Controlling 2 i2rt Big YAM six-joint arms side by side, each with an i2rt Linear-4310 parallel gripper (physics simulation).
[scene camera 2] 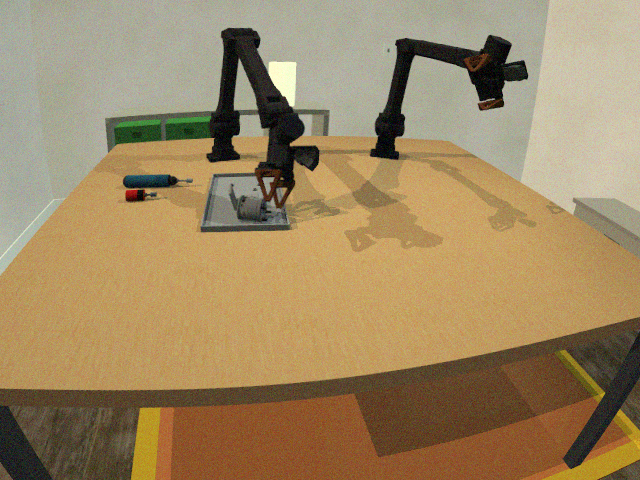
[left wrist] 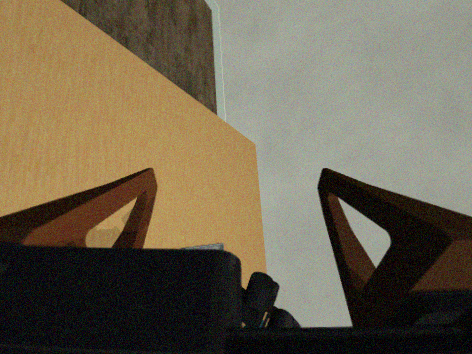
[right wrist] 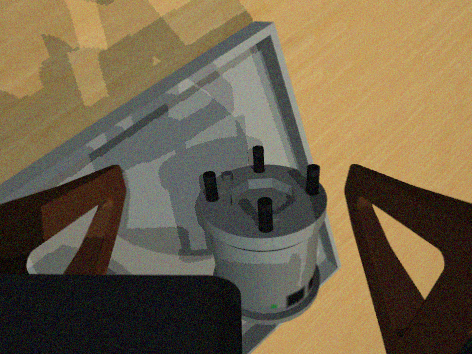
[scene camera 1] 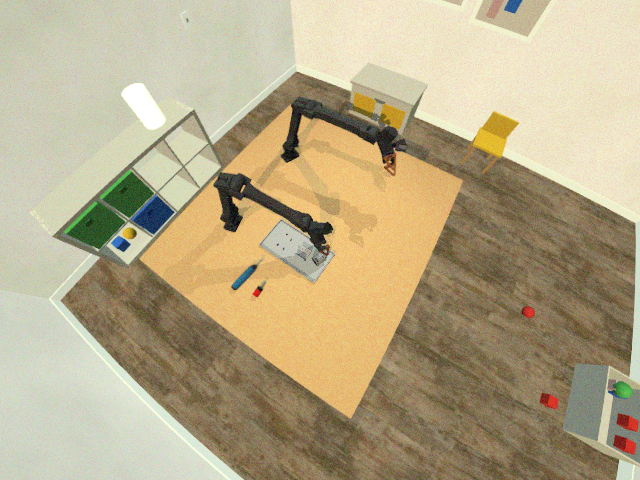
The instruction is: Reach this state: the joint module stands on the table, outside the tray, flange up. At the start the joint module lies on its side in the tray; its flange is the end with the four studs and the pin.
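The grey joint module lies on its side in the tray, near one end. Its flange with four black studs points to the right in the scene camera 2 view; in the right wrist view the flange faces the top of the picture. My right gripper is open just above the module, its fingers on either side of the flange end in the wrist view, not gripping it. My left gripper is open and empty, high above the table's far side.
A grey bracket is in the tray beside the module. Small dark pieces show at the tray's other end. A blue screwdriver and a shorter red tool lie on the table beside the tray.
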